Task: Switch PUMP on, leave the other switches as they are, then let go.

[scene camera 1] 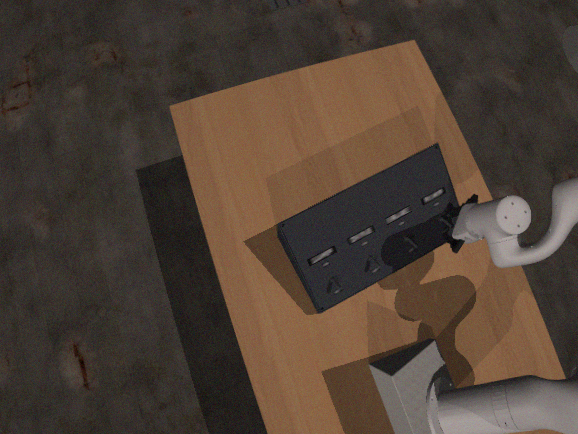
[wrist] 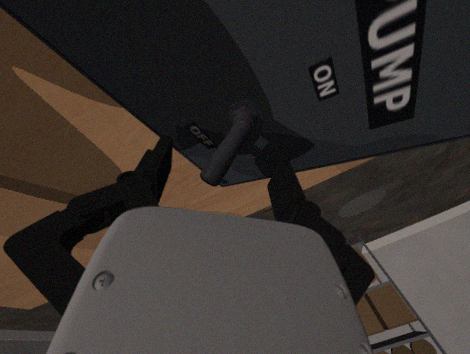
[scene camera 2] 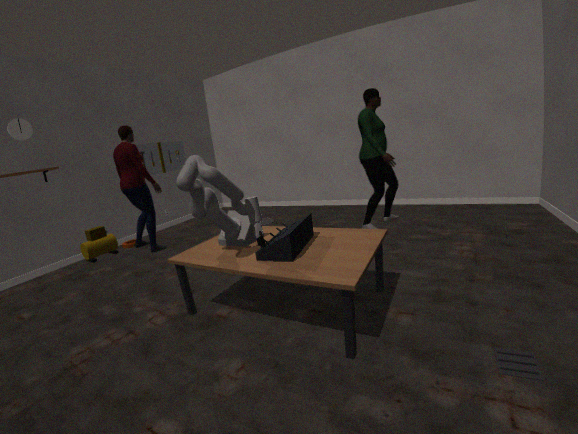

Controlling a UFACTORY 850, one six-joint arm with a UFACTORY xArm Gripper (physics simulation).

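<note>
The dark switch panel point(scene camera 1: 350, 210) point(scene camera 2: 301, 236) point(wrist: 295, 30) stands on the table. In the wrist view the PUMP lever point(wrist: 223, 156) slants from its pivot towards the panel's lower edge, on the side of the OFF label point(wrist: 201, 135); the ON label point(wrist: 324, 78) is on the other side. My gripper point(wrist: 225, 163) point(scene camera 1: 448, 224) point(scene camera 2: 261, 241) is open at the panel's right end in scene camera 1, one finger on each side of the PUMP lever. Contact cannot be told. Three other levers point(scene camera 1: 334, 284) point(scene camera 1: 372, 264) point(scene camera 1: 411, 243) stand along the panel, the nearest in the arm's shadow.
The wooden table point(scene camera 1: 260, 130) point(scene camera 2: 345, 245) carries the panel and the robot's base point(scene camera 1: 410, 392). The arm's wrist point(scene camera 1: 507, 220) is over the table's right edge in scene camera 1. A person in red point(scene camera 2: 131, 165) and a person in green point(scene camera 2: 372, 135) stand beyond the table.
</note>
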